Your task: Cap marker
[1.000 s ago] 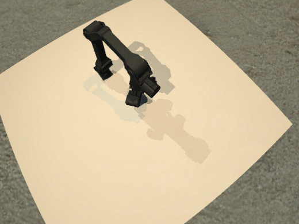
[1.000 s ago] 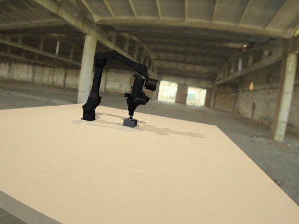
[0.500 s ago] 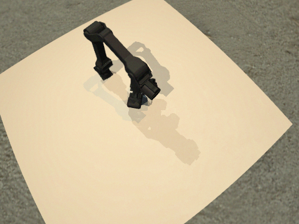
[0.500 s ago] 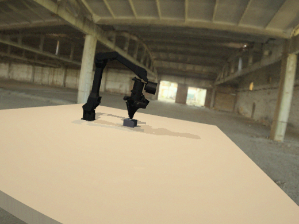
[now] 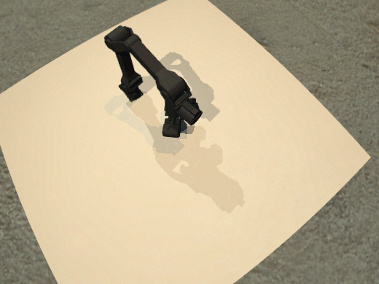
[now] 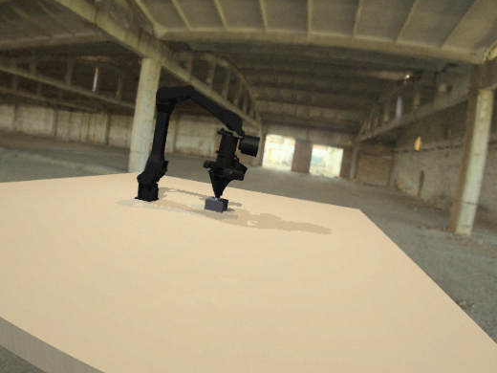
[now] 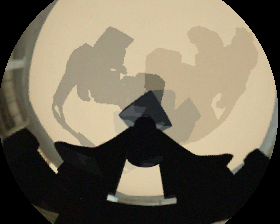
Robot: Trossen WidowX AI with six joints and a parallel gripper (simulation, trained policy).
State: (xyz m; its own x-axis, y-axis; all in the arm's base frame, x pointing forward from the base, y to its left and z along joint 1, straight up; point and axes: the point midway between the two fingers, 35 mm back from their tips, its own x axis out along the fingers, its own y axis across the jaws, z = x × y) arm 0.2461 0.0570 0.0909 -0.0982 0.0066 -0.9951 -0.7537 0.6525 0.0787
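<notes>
The black marker cap lies 20 mm above my gripper tip. From my gripper tip the other things lie so: grey holder block: 40 mm below.
</notes>
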